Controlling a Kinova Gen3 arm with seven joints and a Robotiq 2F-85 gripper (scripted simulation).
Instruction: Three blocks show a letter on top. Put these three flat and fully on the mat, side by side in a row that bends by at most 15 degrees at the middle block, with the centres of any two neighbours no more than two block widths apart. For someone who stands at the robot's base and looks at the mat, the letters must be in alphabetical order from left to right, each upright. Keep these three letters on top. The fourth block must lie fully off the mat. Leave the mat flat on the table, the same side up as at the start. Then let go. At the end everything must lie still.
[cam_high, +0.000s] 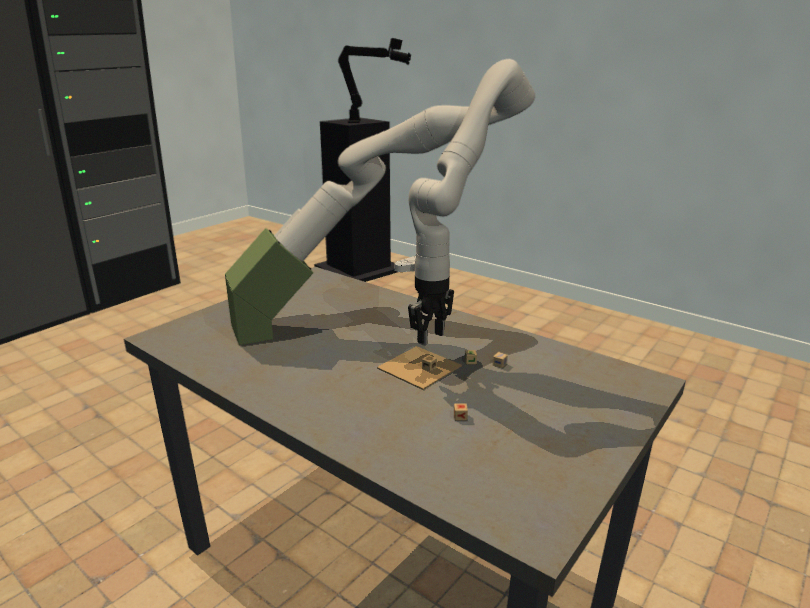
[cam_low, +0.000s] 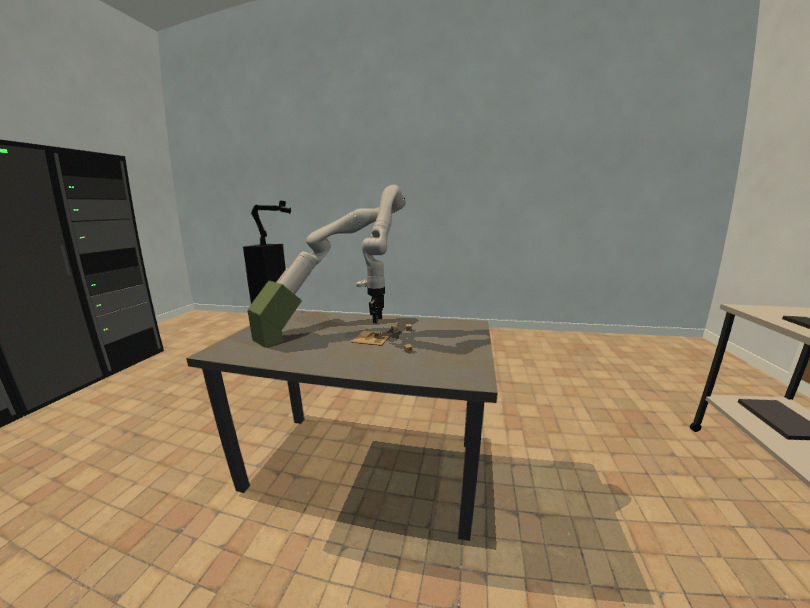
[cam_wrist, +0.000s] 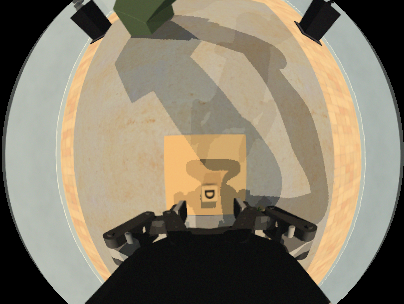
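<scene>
The tan mat lies 9 cm below my hand, 2 cm behind it and 1 cm to the right of it.
</scene>
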